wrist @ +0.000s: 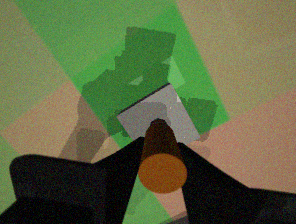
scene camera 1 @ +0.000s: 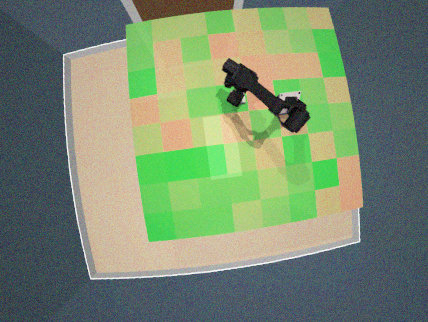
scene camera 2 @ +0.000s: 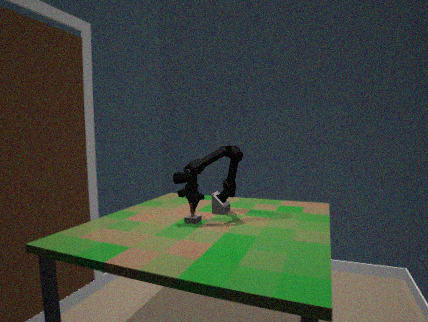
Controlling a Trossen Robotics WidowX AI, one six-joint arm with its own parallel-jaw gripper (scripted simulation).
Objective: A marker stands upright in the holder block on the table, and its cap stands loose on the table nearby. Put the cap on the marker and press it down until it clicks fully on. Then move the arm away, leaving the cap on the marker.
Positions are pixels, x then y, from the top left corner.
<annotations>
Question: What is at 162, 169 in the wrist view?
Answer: An orange-brown cap.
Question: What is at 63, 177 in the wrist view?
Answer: My gripper.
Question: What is my gripper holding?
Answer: An orange-brown cap.
</annotations>
